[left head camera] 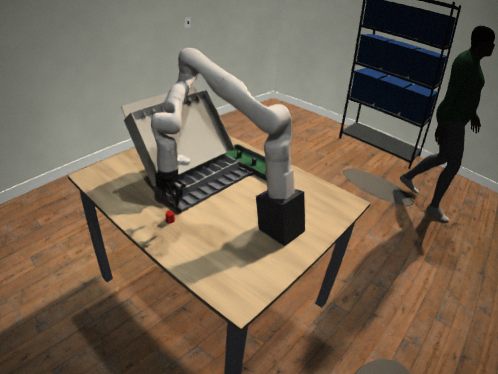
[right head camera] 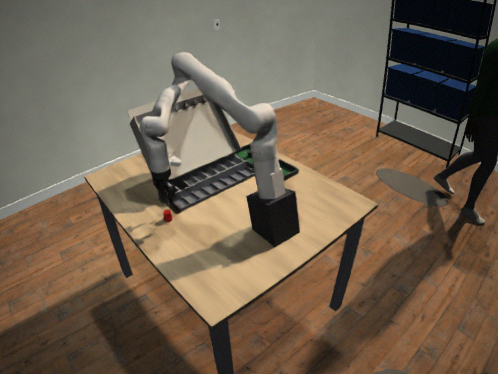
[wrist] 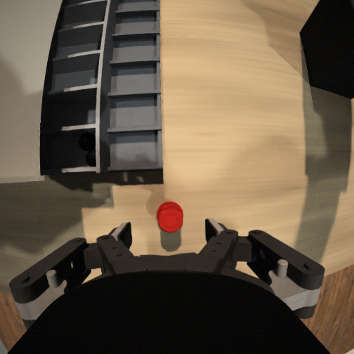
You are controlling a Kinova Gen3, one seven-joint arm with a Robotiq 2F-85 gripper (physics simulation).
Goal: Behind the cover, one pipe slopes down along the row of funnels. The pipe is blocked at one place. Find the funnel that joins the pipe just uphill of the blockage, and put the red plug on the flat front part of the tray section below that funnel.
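Places are measured from the arm's base along level axes (x left, y back, z up), in metres.
Pixels of known places: gripper, fingertip midpoint: (left head camera: 169,201) (right head camera: 166,200); arm's base, link origin: (left head camera: 280,193) (right head camera: 270,193).
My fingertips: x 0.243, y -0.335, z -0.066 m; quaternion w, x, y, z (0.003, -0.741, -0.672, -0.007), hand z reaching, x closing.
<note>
For each thing: its middle in the pictures, then the offset to it from my fingertips. "*": a spot on its surface instead.
- red plug, body centre: (left head camera: 169,216) (right head camera: 167,215) dx +0.007, dy +0.002, dz -0.070 m
- pale cover, surface spot: (left head camera: 205,135) (right head camera: 210,136) * dx -0.399, dy -0.167, dz +0.083 m
The red plug (left head camera: 170,216) (right head camera: 167,215) (wrist: 170,217) stands upright on the table, just off the near end of the dark tray (wrist: 161,80). My gripper (left head camera: 169,199) (right head camera: 167,198) (wrist: 168,230) is open and points down above the table by that end; in the wrist view the plug shows between and slightly beyond the fingertips. Nothing is held. The tray has a back row of compartments and a front row of flat sections. Two black balls (wrist: 87,141) (wrist: 91,158) lie in the end back compartment. A few funnels (left head camera: 195,99) (right head camera: 187,104) show atop the pale cover (left head camera: 205,135) (right head camera: 210,135); the arm hides others. The pipe is hidden.
A green tray (left head camera: 260,164) (right head camera: 290,171) adjoins the tray's far end. The black robot base (left head camera: 281,217) (right head camera: 274,217) (wrist: 330,55) stands on the table in front of the tray. The cover leans back behind the tray. A person (left head camera: 457,105) and a shelf unit stand beyond the table.
</note>
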